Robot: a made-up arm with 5 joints.
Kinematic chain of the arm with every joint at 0, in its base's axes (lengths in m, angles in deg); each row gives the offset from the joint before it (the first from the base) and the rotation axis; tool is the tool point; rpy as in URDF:
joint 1: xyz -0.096 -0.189 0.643 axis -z
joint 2: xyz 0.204 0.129 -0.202 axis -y
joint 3: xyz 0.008 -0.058 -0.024 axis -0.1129 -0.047 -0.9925
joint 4: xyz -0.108 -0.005 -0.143 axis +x
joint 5: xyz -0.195 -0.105 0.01 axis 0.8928 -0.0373 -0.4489
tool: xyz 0.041 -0.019 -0.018 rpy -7.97 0 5.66
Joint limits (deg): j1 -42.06..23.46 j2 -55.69..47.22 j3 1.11..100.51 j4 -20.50..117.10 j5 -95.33..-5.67
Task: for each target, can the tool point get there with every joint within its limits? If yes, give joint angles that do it. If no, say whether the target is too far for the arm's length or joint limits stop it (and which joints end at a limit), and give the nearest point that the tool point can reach.
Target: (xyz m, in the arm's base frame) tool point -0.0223 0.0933 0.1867
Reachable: yes | joints 3.95 -14.16 90.52 52.66 -73.67
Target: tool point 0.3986 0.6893 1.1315
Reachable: no: too far | nearest point 0.1822 0.3050 0.2872 | short by 0.953 m
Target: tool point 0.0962 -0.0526 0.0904
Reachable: yes | joints 16.24 27.08 40.49 74.95 -62.53
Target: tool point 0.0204 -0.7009 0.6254
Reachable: no: joint limits stop it (at a limit: joint 1, joint 2, joint 3, joint 5) | nearest point -0.1354 -0.2927 0.5437 | short by 0.445 m
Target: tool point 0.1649 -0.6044 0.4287
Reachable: no: joint limits stop it (at a limit: joint 1, joint 3, joint 5) | nearest point -0.1345 -0.2953 0.4281 | short by 0.430 m
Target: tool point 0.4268 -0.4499 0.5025
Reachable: no: joint limits stop it (at a limit: joint 1, joint 2, joint 3, joint 4, joint 5) | nearest point 0.4685 -0.1370 0.2872 | short by 0.382 m
